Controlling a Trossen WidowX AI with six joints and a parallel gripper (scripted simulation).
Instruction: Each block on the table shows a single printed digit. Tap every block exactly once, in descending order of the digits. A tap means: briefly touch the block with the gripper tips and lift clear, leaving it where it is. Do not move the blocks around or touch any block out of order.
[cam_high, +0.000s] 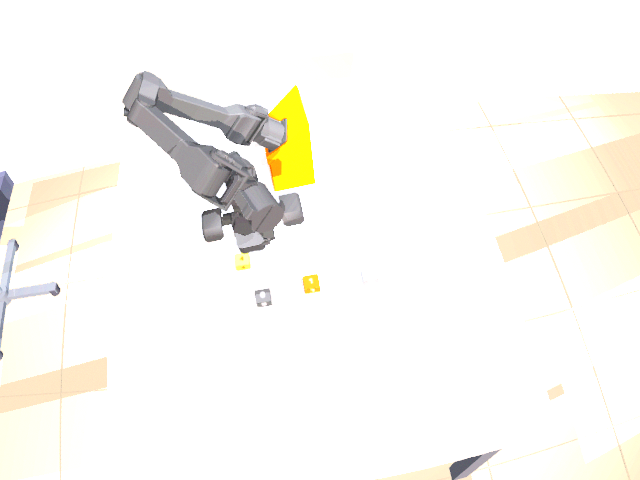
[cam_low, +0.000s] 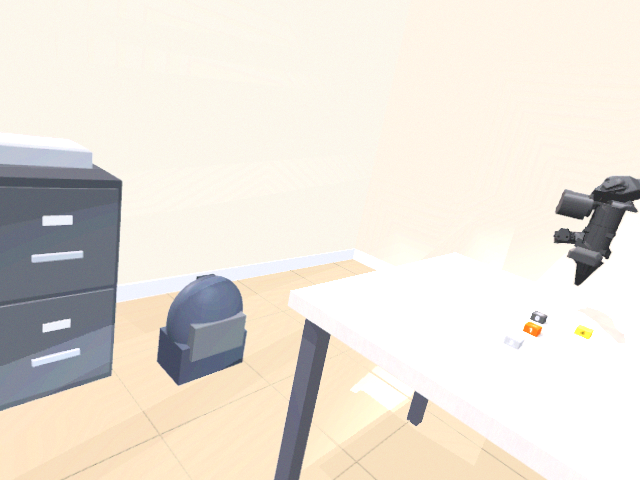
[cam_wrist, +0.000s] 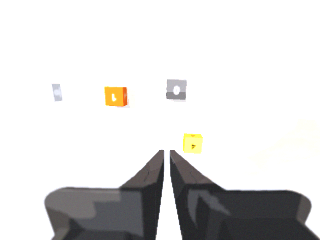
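The orange block lies 30 mm ahead of my gripper tip, 90 mm to the left of it and 120 mm below it. The rest, counted from my gripper tip: yellow block 40 mm behind, 60 mm to the right, 120 mm below.
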